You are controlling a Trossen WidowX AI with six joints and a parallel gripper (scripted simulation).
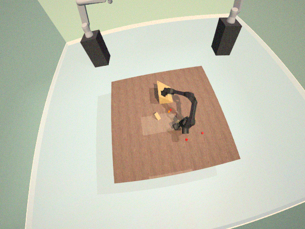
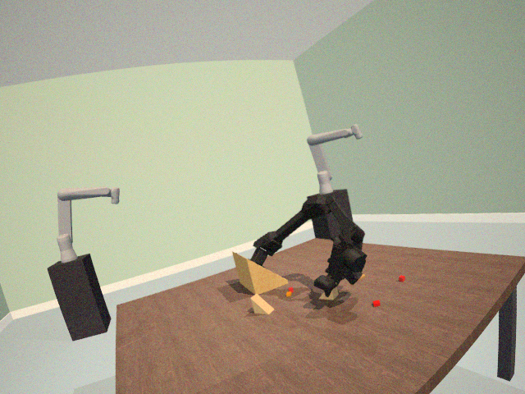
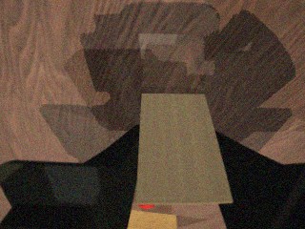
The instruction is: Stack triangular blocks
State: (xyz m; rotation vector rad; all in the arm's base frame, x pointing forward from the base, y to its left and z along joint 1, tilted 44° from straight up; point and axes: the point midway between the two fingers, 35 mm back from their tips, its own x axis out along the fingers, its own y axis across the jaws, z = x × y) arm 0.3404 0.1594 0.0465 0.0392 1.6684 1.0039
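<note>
The orange cube lies 160 mm behind my gripper tip, 90 mm to the right of it and 10 mm below it. From my gripper tip the other things lie so: triangular block: 10 mm ahead.
</note>
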